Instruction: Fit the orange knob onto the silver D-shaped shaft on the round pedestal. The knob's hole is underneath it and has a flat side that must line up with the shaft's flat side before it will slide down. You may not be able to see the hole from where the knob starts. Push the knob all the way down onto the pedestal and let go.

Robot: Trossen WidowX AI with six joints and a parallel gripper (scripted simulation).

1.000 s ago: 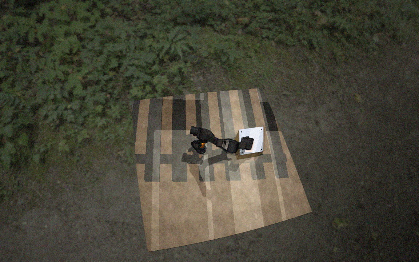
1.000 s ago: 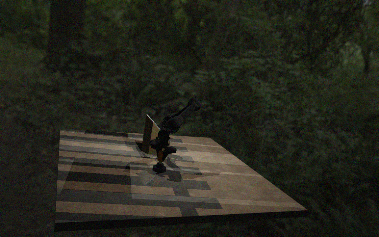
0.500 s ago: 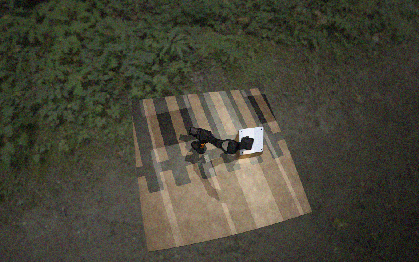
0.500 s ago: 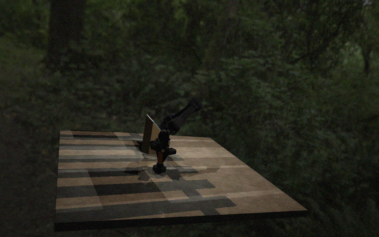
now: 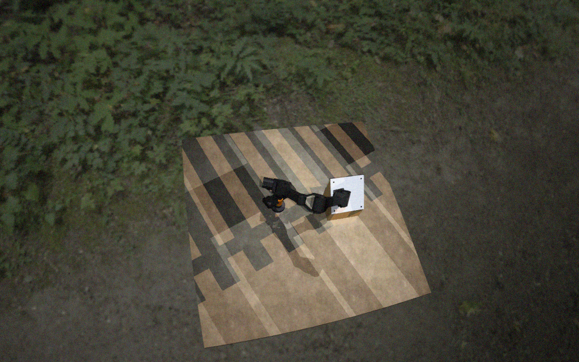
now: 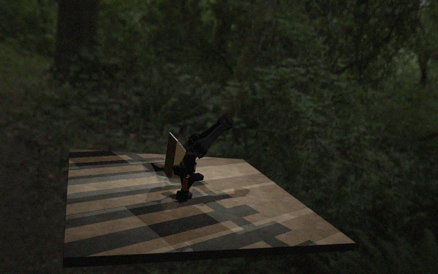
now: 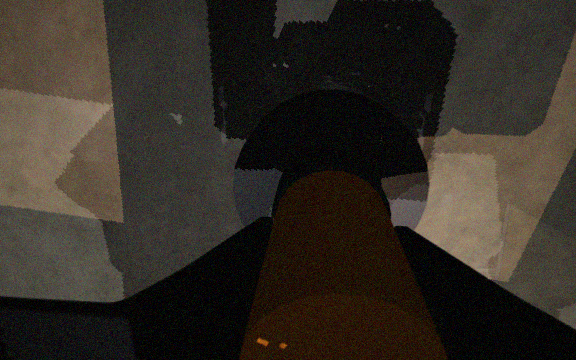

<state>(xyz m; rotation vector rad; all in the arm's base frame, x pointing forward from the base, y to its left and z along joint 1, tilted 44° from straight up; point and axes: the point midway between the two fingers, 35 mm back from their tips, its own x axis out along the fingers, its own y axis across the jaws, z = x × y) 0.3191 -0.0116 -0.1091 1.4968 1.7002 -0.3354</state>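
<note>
The round dark pedestal lies 2 cm below my gripper tip. Also, from my gripper tip: orange knob (3 cm above).
</note>
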